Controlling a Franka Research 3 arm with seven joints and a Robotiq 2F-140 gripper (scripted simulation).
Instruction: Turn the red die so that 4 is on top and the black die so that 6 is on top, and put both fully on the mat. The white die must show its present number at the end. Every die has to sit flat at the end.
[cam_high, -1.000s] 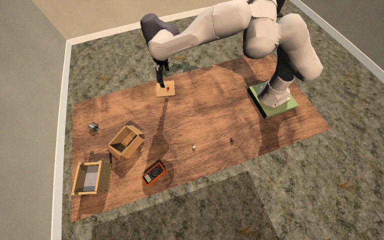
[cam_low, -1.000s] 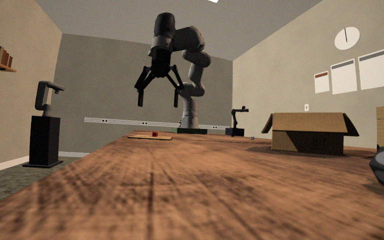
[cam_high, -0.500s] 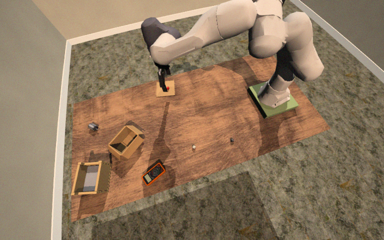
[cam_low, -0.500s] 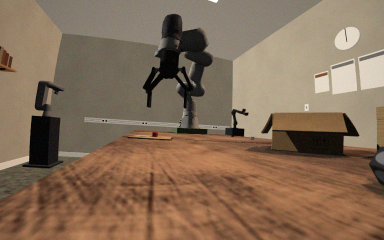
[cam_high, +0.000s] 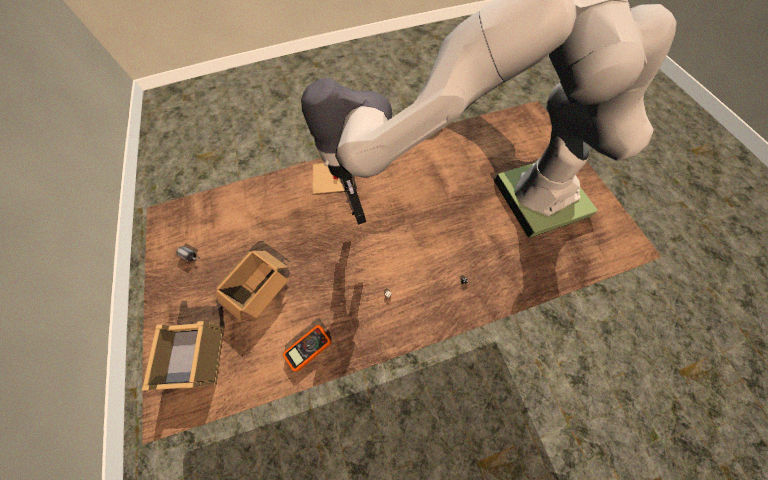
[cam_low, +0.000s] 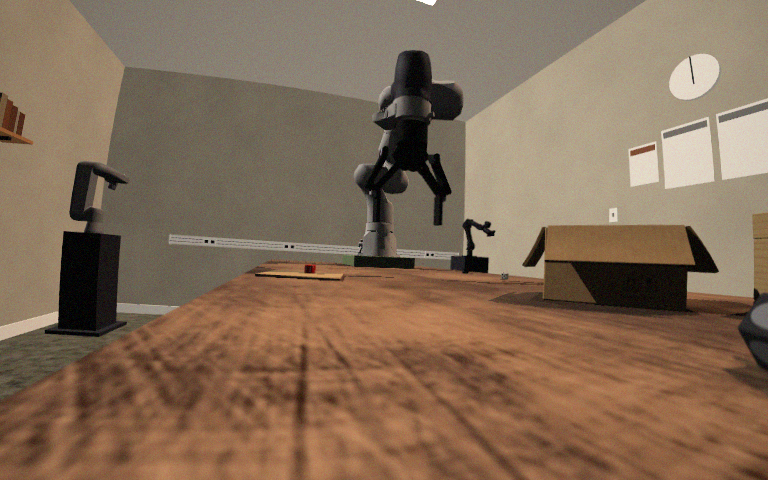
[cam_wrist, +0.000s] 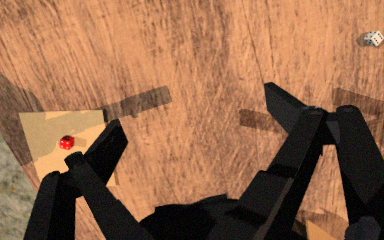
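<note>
The black die lies 320 mm to the left of my hand, 260 mm behind it and 120 mm below it. Round my hand: tan mat 220 mm to the right, 130 mm below, 50 mm ahead; red die 210 mm to the right, 120 mm below, 40 mm ahead; white die 280 mm to the left, 120 mm below, 20 mm behind.
</note>
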